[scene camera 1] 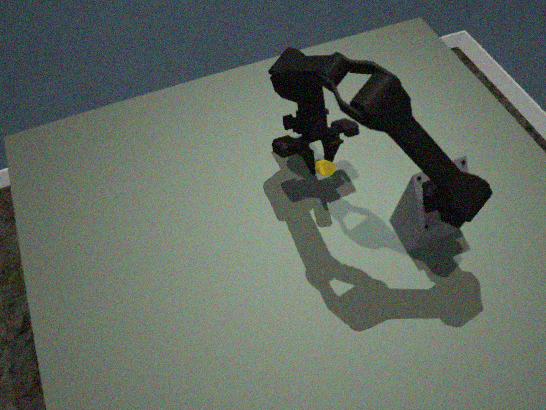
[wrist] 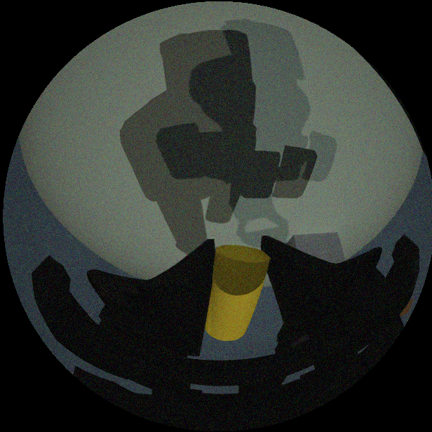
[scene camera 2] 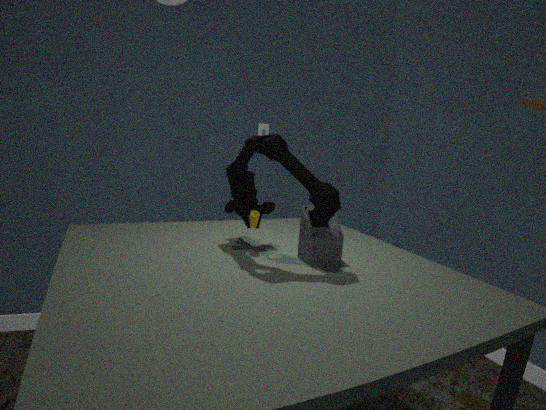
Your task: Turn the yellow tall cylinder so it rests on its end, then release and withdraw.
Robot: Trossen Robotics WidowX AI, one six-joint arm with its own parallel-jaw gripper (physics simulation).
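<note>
The yellow tall cylinder [scene camera 1: 325, 168] [scene camera 2: 254, 219] [wrist: 235, 295] is held between the fingers of my black gripper [scene camera 1: 320, 162] [scene camera 2: 253, 225] [wrist: 237, 243]. In the second scene view the cylinder stands nearly upright, slightly tilted, above the table with a gap over the shadows. In the first scene view its round end faces the camera. In the wrist view one end points toward the table and its sides lie between the two fingertips. The gripper is shut on it and points downward.
The pale green table [scene camera 1: 150, 300] [scene camera 2: 175, 320] lies below the gripper, with the arm's shadows across it. The grey arm base [scene camera 1: 411, 215] [scene camera 2: 320, 247] [wrist: 320, 245] stands to the right of the gripper in both scene views. The table's far edge runs behind the arm.
</note>
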